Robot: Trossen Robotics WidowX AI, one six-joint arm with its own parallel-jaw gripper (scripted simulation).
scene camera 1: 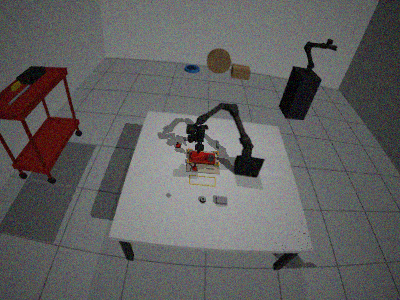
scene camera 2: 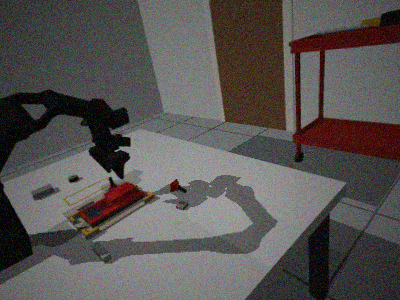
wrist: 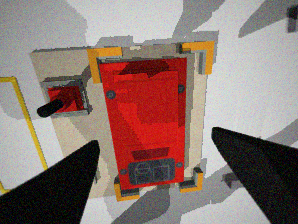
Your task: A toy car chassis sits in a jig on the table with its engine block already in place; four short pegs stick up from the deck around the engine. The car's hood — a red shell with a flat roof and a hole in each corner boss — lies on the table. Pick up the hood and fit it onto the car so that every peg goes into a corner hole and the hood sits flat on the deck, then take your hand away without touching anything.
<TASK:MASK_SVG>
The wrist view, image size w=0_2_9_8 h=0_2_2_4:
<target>my gripper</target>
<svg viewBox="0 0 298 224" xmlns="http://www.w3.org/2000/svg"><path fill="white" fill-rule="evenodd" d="M98 140L88 142L45 171L0 195L0 224L80 224L97 171L100 155ZM213 127L211 139L265 217L269 219L270 223L298 224L298 148L221 127Z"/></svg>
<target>red hood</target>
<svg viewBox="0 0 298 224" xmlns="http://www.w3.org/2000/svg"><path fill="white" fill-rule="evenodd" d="M178 70L153 70L113 75L125 152L178 146Z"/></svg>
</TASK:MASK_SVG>
